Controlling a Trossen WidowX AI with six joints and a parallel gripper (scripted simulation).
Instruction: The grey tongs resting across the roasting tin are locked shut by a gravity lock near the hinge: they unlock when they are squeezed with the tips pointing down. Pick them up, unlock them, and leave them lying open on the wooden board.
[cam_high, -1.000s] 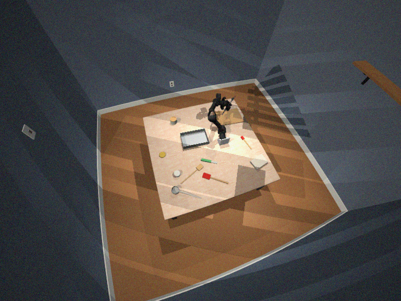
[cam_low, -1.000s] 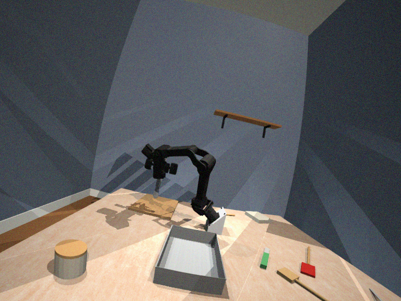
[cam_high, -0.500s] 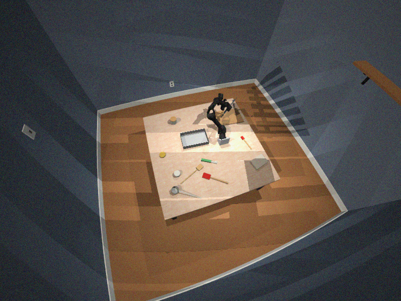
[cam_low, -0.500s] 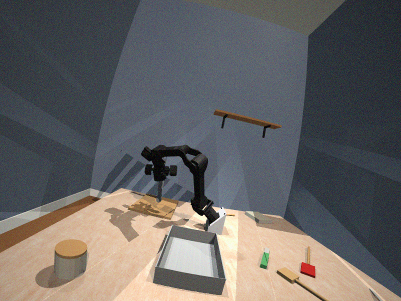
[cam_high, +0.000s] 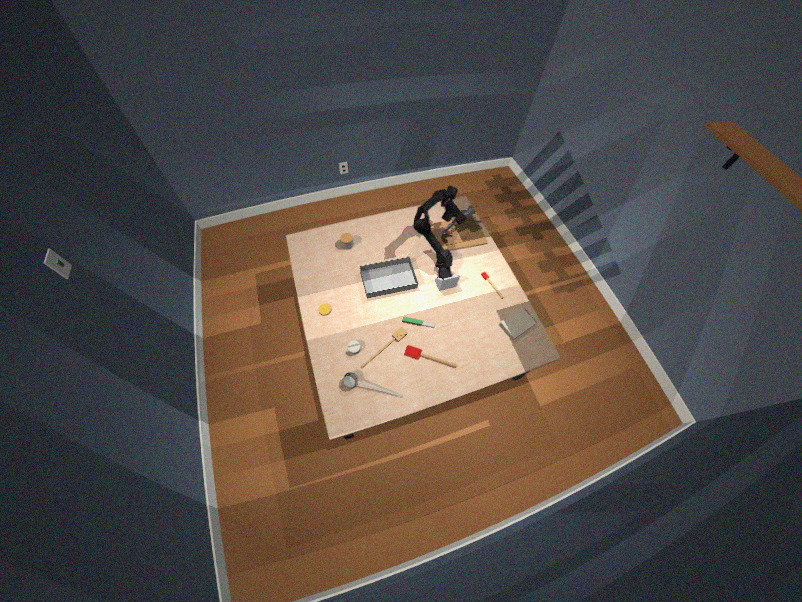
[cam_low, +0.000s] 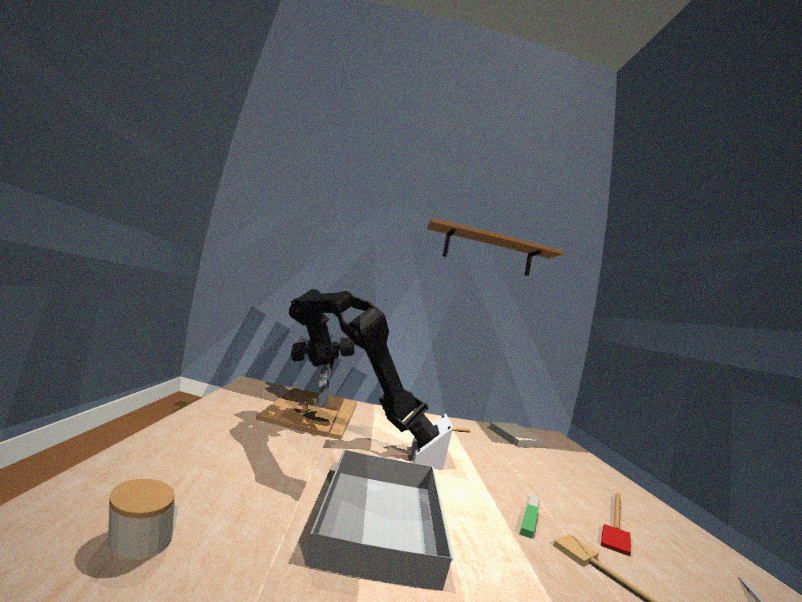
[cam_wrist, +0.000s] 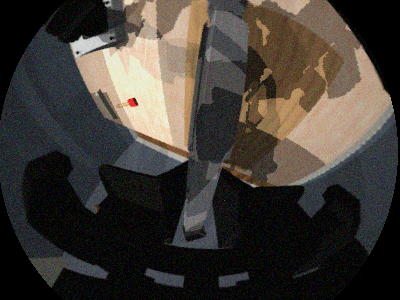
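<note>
Now: the wooden board 14 cm below my gripper tip and 2 cm to the right of it. Also, from my gripper tip: green-handled tool 54 cm to the left, 42 cm ahead, 14 cm below; block 68 cm to the left, 13 cm below, 12 cm behind; roasting tin 52 cm ahead, 22 cm to the left, 12 cm below.
</note>
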